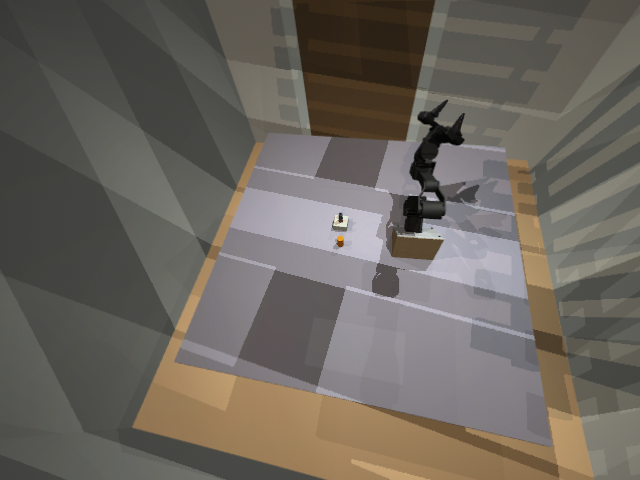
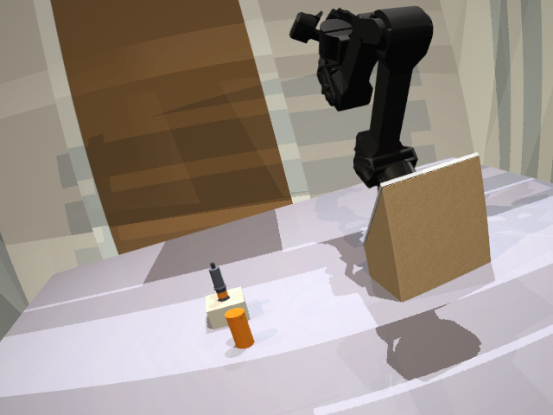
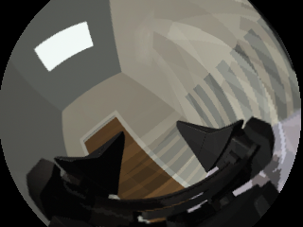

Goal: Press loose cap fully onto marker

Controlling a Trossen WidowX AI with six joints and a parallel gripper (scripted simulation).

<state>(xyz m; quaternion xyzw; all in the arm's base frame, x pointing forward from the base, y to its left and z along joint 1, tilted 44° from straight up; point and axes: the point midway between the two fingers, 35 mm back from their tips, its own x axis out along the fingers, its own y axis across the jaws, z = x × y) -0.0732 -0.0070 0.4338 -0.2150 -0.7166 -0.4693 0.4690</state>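
The orange cap is 330 mm ahead of my gripper tip, 400 mm to the left of it and 420 mm below it. From my gripper tip the other things lie so: pale holder block: 360 mm ahead, 300 mm to the left, 430 mm below.
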